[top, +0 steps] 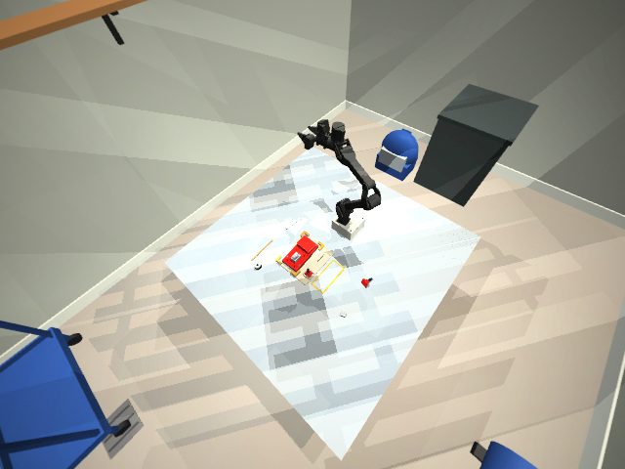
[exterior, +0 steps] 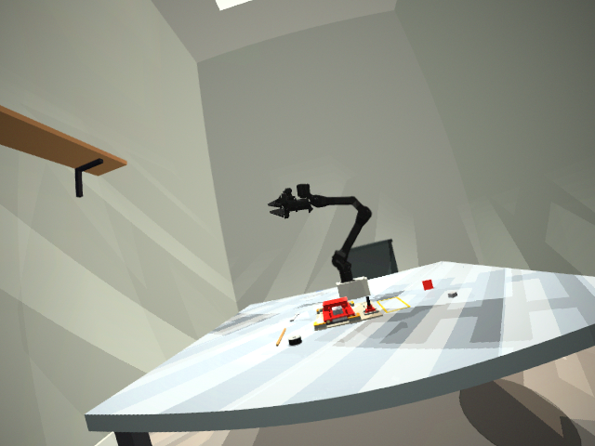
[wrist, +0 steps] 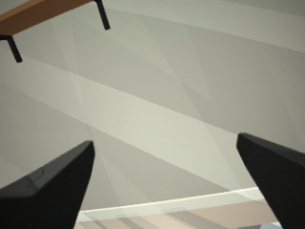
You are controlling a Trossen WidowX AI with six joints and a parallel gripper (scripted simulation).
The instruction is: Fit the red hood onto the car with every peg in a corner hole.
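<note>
Now: the red hood 48 cm below my gripper tip, 31 cm ahead of it and 19 cm to the left of it. The rest, counted from my gripper tip: grey engine block: 50 cm below, 41 cm ahead, 18 cm to the left; pencil: 52 cm below, 46 cm ahead, 3 cm to the right.
</note>
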